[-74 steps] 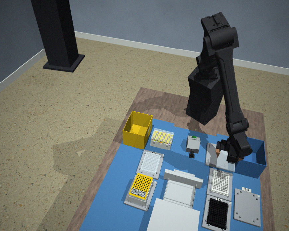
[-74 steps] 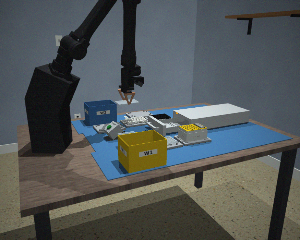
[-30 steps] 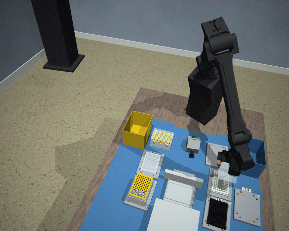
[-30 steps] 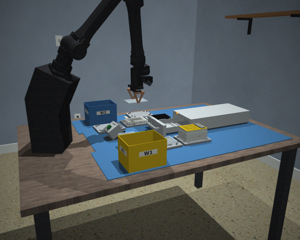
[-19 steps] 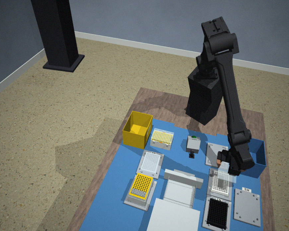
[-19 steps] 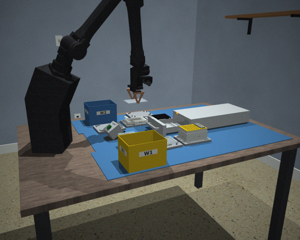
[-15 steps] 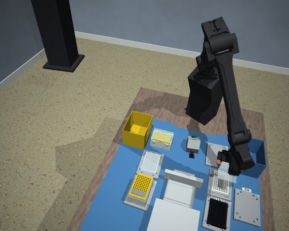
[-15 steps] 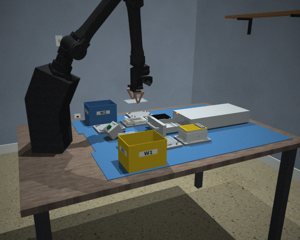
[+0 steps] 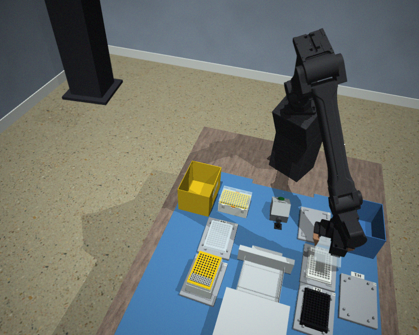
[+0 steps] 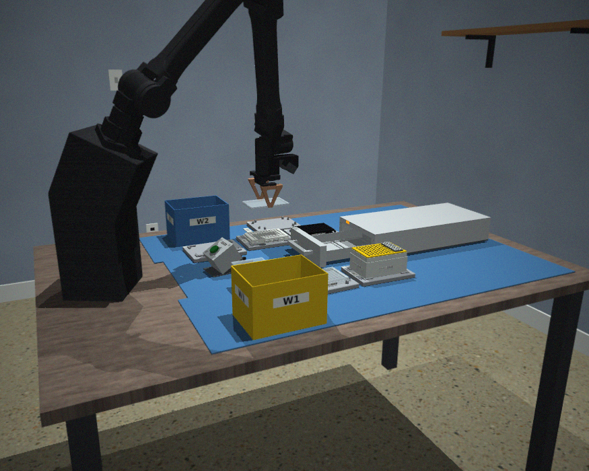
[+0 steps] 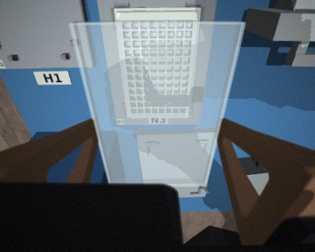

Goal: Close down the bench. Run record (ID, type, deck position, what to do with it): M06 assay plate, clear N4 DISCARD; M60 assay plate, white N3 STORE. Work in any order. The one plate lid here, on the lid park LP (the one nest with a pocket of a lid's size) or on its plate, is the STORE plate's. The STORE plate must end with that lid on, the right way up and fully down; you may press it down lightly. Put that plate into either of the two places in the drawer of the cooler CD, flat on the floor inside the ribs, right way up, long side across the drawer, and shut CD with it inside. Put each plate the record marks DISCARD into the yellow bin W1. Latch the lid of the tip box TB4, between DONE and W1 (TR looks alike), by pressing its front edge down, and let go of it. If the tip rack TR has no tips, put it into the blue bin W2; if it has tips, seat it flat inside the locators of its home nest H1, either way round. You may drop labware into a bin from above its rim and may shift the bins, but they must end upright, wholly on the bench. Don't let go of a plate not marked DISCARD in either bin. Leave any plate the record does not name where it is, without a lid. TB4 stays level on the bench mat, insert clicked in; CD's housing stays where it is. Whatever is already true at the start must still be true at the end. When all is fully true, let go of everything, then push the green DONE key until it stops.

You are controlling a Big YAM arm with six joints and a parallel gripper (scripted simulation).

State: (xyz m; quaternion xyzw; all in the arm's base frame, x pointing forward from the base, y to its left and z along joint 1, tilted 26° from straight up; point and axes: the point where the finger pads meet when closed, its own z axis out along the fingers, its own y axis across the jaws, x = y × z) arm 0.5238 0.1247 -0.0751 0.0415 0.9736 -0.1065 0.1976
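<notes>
The white assay plate lies 11 cm below my hand. From my hand the other things lie so: nest N3: 13 cm below; black plate: 17 cm ahead, 2 cm to the right, 11 cm below; clear plate lid: right at my hand.
</notes>
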